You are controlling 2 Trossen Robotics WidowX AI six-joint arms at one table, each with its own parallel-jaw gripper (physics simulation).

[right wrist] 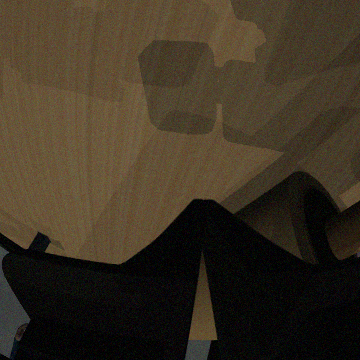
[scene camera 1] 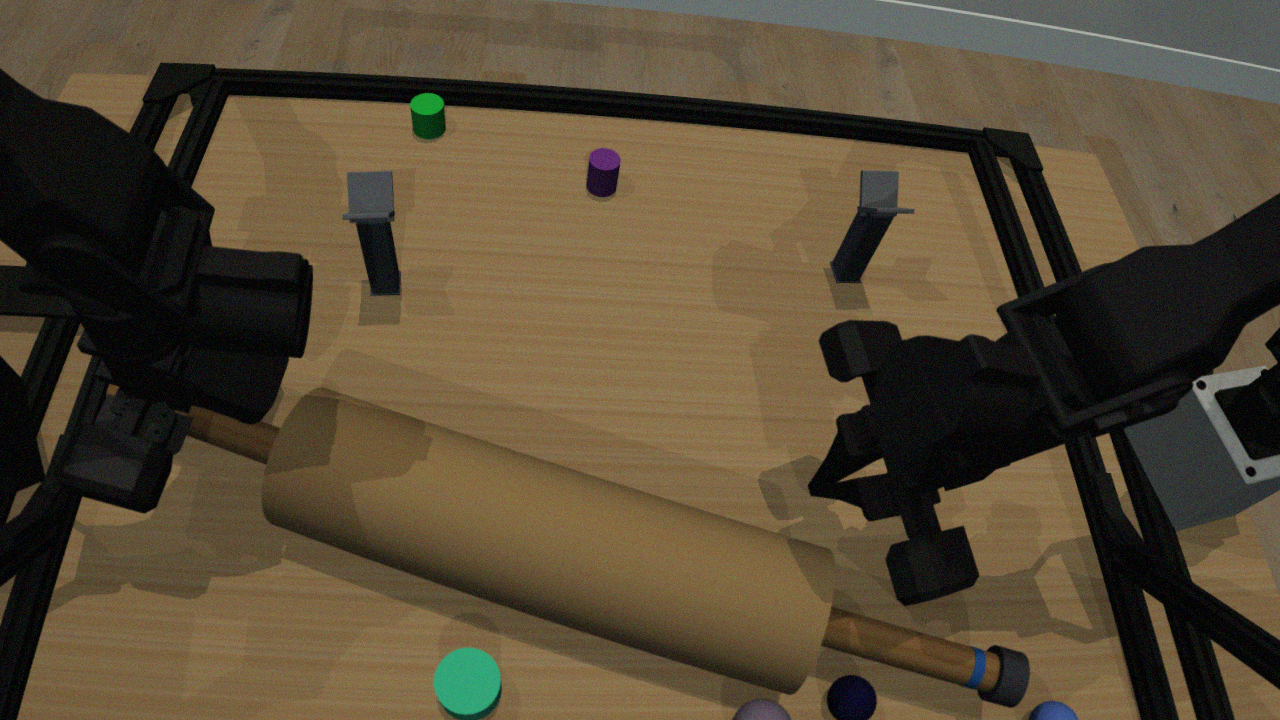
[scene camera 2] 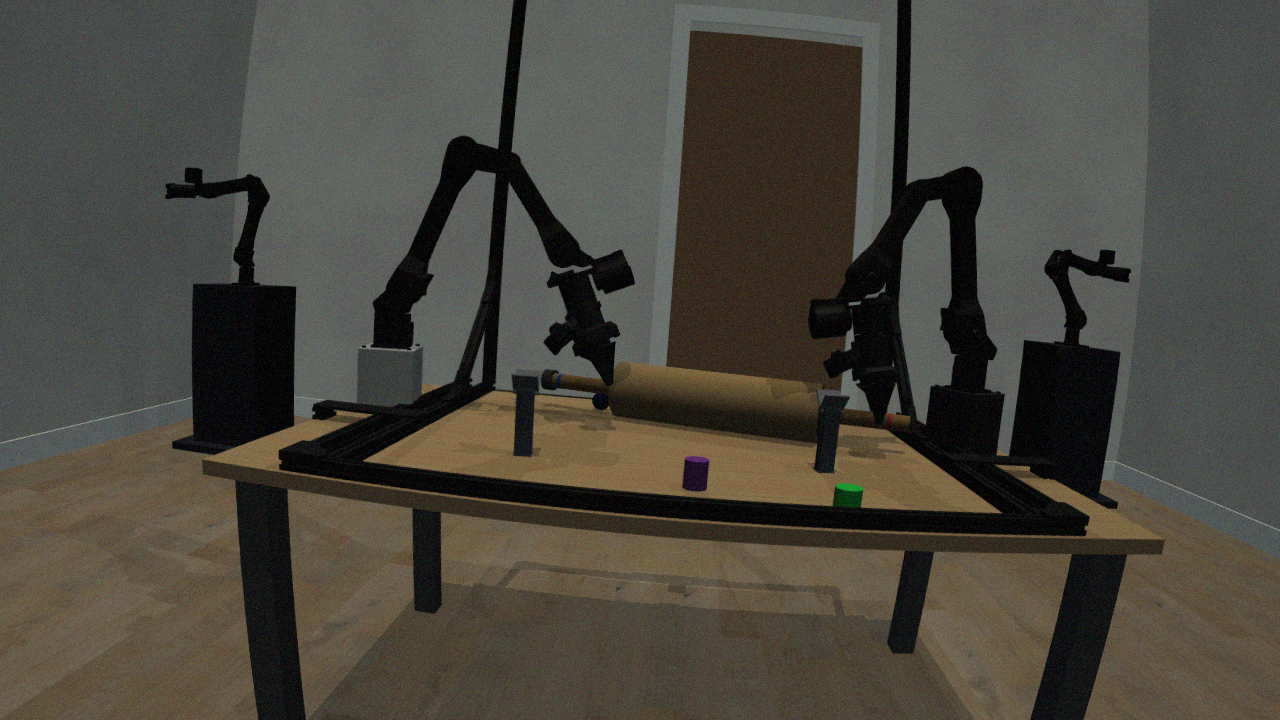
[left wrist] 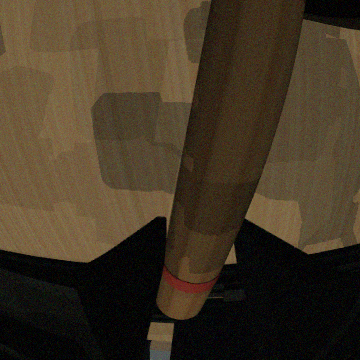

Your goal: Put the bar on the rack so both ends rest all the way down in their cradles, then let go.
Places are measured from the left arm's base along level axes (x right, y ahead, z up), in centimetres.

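Pixels of known places: left gripper, fingertip midpoint: [scene camera 1: 181, 415] [scene camera 2: 877, 423] [left wrist: 200, 226]; right gripper, fingertip midpoint: [right wrist: 201, 208] [scene camera 1: 812, 490] [scene camera 2: 610, 385]; left arm's base, origin of the base link: [scene camera 2: 967, 389]; right arm's base, origin of the base link: [scene camera 1: 1257, 421] [scene camera 2: 391, 346].
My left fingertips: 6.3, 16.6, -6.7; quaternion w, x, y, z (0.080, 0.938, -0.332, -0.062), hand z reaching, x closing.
Ahead of a thing's pixels: the offset from my left fingertips to its top centre, as dx, dy, dz. "*": to the spot under its first point.
The bar [scene camera 1: 546, 537] [scene camera 2: 716, 397] [left wrist: 232, 118] is a thick tan roller with thin handles. It hangs slanted above the table, on the near side of the rack in scene camera 1. My left gripper [scene camera 1: 179, 427] [scene camera 2: 872, 410] [left wrist: 200, 226] is shut on the handle with the red ring. The other handle @[* +40.7, +37.1, +1.8] [scene camera 1: 903, 646], with a blue ring and a grey cap, is free. My right gripper [scene camera 1: 816, 486] [scene camera 2: 609, 380] [right wrist: 201, 208] is shut on nothing, just beside the roller's end @[* +33.2, +35.5, +0.9] [right wrist: 307, 221] and apart from it. The rack's two posts with grey cradles @[-8.2, +19.4, +7.1] [scene camera 1: 372, 202] @[+9.8, +59.6, +7.1] [scene camera 1: 877, 196] [scene camera 2: 525, 380] [scene camera 2: 829, 403] stand empty.
A black frame [scene camera 1: 582, 100] [scene camera 2: 626, 506] borders the table. A green cylinder @[-25.4, +30.9, -1.5] [scene camera 1: 426, 115] [scene camera 2: 846, 495] and a purple cylinder @[-10.3, +43.2, -1.0] [scene camera 1: 603, 170] [scene camera 2: 695, 472] stand beyond the rack. A green disc @[+27.2, +10.7, -1.6] [scene camera 1: 466, 682] and a dark ball @[+41.9, +33.6, -1.3] [scene camera 1: 850, 696] lie under the bar's near side. A grey box [scene camera 1: 1190, 465] holds the right arm's base.
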